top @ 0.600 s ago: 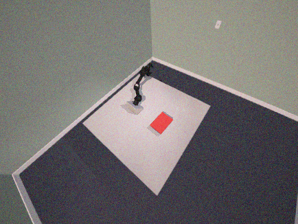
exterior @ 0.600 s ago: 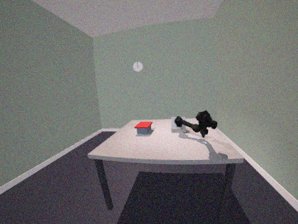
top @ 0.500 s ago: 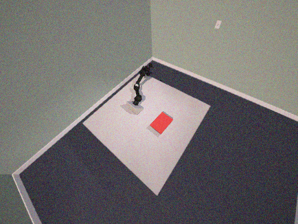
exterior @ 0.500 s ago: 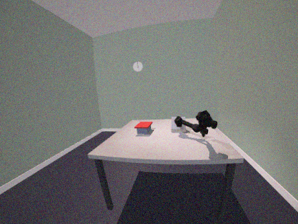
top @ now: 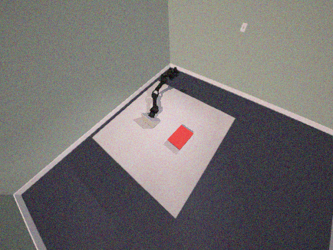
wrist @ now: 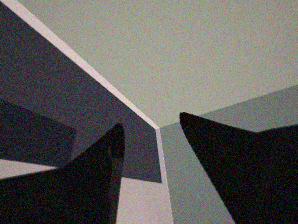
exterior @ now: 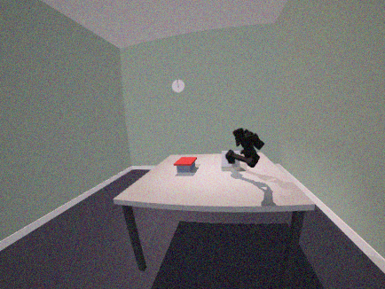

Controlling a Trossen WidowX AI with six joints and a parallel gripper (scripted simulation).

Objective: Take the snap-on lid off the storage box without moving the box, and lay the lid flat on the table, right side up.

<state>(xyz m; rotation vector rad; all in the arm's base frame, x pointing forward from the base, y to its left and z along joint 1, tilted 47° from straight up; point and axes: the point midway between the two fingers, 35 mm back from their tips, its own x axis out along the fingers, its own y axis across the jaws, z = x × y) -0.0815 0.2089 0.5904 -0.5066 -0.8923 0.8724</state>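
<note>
Right now the red lid is 57 cm to the right of my gripper tip, 54 cm ahead of it and 24 cm below it. From my gripper tip the other things lie so: storage box: 57 cm to the right, 54 cm ahead, 28 cm below.
</note>
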